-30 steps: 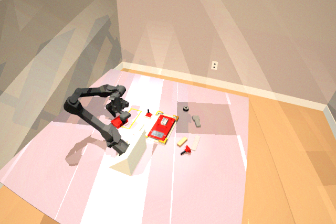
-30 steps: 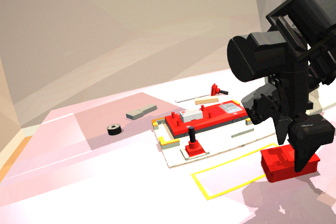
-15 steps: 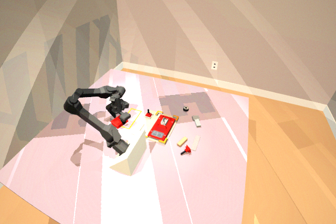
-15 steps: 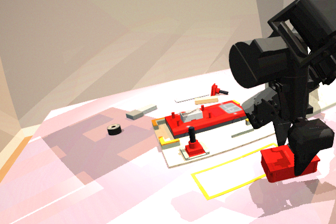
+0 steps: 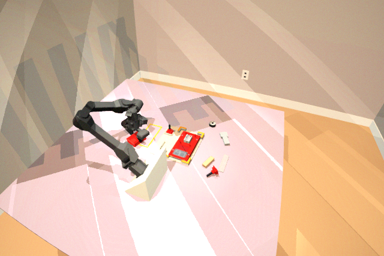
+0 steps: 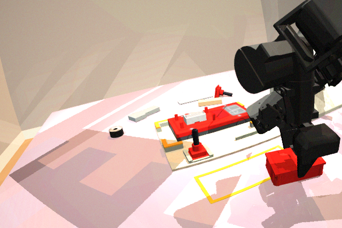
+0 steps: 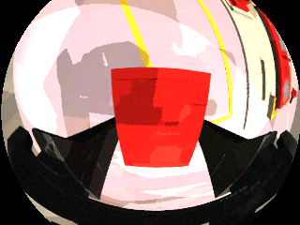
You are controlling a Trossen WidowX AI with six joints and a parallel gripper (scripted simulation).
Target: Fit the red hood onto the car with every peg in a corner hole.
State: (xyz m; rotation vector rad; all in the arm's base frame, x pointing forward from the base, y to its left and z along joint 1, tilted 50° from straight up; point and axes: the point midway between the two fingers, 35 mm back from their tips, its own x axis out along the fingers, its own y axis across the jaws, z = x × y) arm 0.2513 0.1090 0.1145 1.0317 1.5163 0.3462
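Now: gripper tip 290 mm to the left of the engine block, 60 mm short of it and 20 mm below it. Round my gripper tip: red hood 10 mm above; then black wheel 400 mm to the right, 250 mm ahead; then wooden strip 430 mm to the right, 50 mm behind.
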